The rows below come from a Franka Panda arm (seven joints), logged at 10 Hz.
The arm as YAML. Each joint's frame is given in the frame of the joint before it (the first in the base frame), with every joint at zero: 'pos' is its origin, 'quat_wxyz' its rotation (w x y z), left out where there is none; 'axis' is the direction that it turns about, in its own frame. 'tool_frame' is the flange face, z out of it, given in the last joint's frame.
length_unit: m
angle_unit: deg
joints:
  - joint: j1
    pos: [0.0, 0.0, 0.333]
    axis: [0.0, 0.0, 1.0]
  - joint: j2
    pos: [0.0, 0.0, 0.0]
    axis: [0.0, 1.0, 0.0]
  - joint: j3
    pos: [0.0, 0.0, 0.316]
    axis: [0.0, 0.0, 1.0]
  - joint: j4
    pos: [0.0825, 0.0, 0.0]
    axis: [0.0, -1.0, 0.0]
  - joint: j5
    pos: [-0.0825, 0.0, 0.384]
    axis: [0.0, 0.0, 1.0]
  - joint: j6
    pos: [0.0, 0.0, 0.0]
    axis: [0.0, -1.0, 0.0]
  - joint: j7
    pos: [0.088, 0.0, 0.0]
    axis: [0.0, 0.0, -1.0]
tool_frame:
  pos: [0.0, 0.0, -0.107]
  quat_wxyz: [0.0, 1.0, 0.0, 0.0]
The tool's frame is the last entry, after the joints.
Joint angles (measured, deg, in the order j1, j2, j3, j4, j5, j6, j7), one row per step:
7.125 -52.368 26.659 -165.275 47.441 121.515 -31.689
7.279 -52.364 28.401 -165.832 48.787 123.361 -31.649
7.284 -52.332 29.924 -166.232 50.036 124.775 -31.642
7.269 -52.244 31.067 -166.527 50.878 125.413 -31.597
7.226 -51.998 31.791 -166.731 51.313 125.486 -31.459
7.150 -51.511 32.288 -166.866 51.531 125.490 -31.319
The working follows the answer.
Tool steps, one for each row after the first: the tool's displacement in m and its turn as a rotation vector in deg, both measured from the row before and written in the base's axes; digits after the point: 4 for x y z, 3 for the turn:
-0.0018 0.0046 -0.0047 -0.285 -1.085 -0.276
-0.0014 0.0037 -0.0039 -0.179 -0.810 -0.281
-0.0017 0.0027 -0.0039 -0.252 -0.167 -0.075
-0.0014 0.0016 -0.0041 -0.289 0.420 -0.029
-0.0006 0.0009 -0.0043 -0.305 0.640 -0.054

Tool pose at each row, in the base's axes (x y z in m, rotation vector in deg; rounded; the steps above come from the unrounded poses):
0.2480 0.1802 0.4046 -151.950 -47.006 -14.536
0.2462 0.1847 0.3999 -152.432 -47.081 -15.971
0.2448 0.1884 0.3960 -152.789 -47.024 -17.078
0.2431 0.1911 0.3921 -153.069 -47.067 -17.239
0.2417 0.1927 0.3880 -153.324 -47.008 -16.578
0.2411 0.1935 0.3837 -153.587 -46.855 -15.617

